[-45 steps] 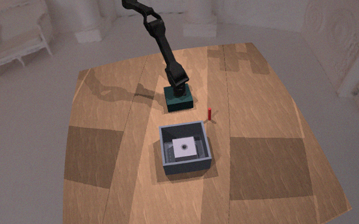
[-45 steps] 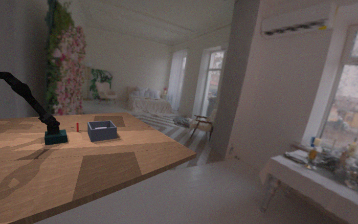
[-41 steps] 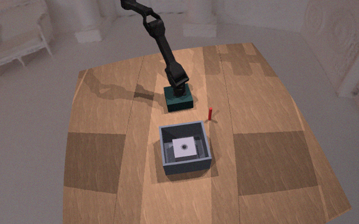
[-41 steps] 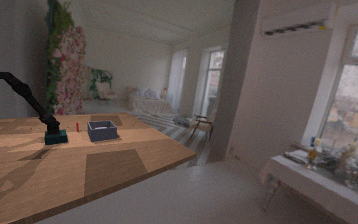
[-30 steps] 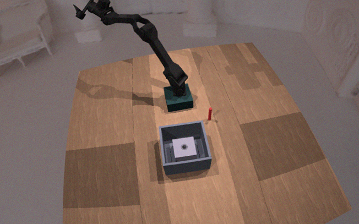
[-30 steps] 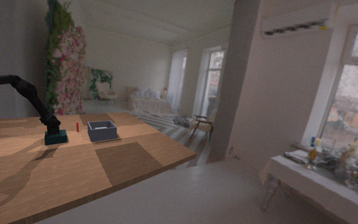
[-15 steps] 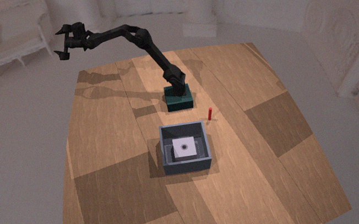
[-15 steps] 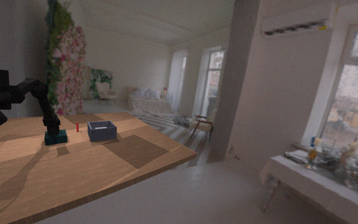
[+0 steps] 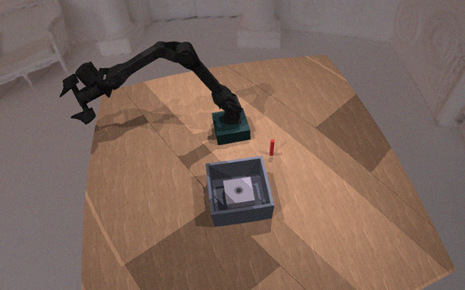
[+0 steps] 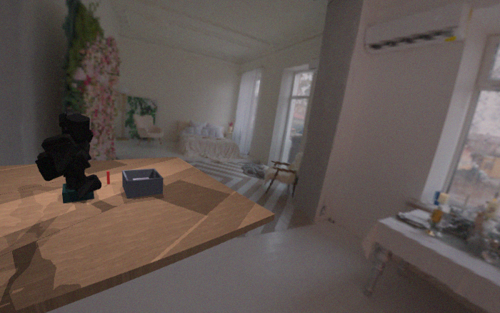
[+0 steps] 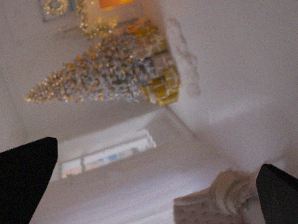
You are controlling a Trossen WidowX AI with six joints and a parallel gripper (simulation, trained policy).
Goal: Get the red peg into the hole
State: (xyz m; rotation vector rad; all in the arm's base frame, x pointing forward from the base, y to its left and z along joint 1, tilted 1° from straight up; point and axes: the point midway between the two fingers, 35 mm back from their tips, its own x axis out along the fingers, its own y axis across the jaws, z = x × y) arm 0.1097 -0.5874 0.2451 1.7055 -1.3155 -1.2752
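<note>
My gripper tip is 760 mm to the right of the red peg, 260 mm above it and 40 mm short of it. The rest, counted from my gripper tip: plate 630 mm to the left, 250 mm below, 220 mm ahead; then grey-blue box 630 mm to the left, 270 mm below, 220 mm ahead.
</note>
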